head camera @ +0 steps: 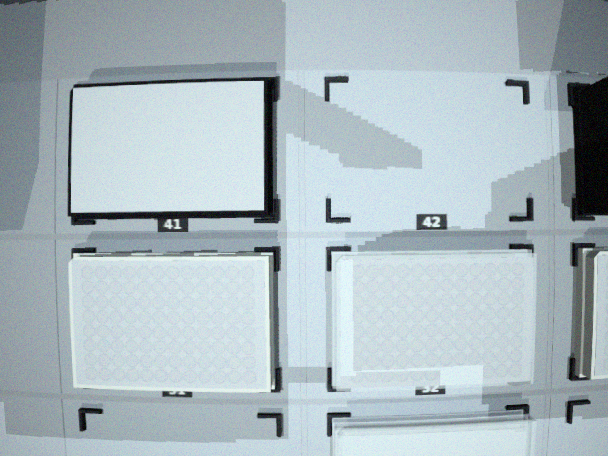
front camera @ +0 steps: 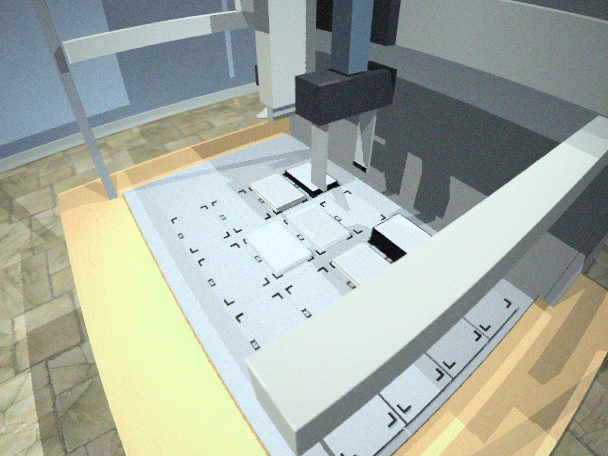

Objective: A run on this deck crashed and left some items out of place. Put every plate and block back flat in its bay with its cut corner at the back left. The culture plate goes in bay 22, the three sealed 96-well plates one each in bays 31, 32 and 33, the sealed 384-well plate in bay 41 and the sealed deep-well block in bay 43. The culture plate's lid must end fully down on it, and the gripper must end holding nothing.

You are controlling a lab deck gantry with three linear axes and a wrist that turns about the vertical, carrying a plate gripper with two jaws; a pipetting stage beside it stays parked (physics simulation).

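Where they show: gripper, fingertip midpoint: (front camera: 340, 176); robot's base, origin of the base link: (front camera: 172, 220).
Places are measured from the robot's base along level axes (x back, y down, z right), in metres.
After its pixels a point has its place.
Observation:
The 384-well plate (front camera: 303, 173) {x -0.044, y -0.014, z -0.355 m} (head camera: 167, 147) {x -0.066, y -0.014, z -0.364 m}, black with a white seal, lies in bay 41. A cream-edged 96-well plate (front camera: 276, 191) {x -0.071, y -0.014, z -0.252 m} (head camera: 167, 322) {x -0.065, y -0.014, z -0.259 m} lies in bay 31. A clear 96-well plate (front camera: 322, 227) {x -0.243, y -0.014, z -0.259 m} (head camera: 435, 320) {x -0.225, y -0.014, z -0.259 m} lies in bay 32. A third 96-well plate (front camera: 361, 261) {x -0.368, y -0.014, z -0.258 m} (head camera: 601, 310) {x -0.335, y -0.014, z -0.261 m} is in bay 33, partly cut off in the head view. The culture plate (front camera: 280, 246) {x -0.239, y -0.016, z -0.152 m} (head camera: 430, 441) {x -0.223, y -0.017, z -0.184 m} is in bay 22; how fully its lid sits cannot be told. The black deep-well block (front camera: 404, 232) {x -0.380, y -0.042, z -0.366 m} (head camera: 592, 150) {x -0.329, y -0.015, z -0.362 m} stands in bay 43. My gripper (front camera: 341, 179) {x -0.277, y -0.160, z -0.269 m} is open and empty, raised near bay 41.
Bay 42 (head camera: 431, 221) {x -0.228, y 0.000, z -0.318 m} holds no plate. A pale beam (front camera: 425, 285) {x -0.623, y -0.400, z 0.011 m} crosses the front view and hides part of the deck and the side of bay 33. A grey post (front camera: 82, 110) {x 0.208, y -0.243, z 0.095 m} stands at the left edge, and a dark panel (front camera: 450, 135) {x -0.350, y -0.214, z -0.500 m} is behind the deck.

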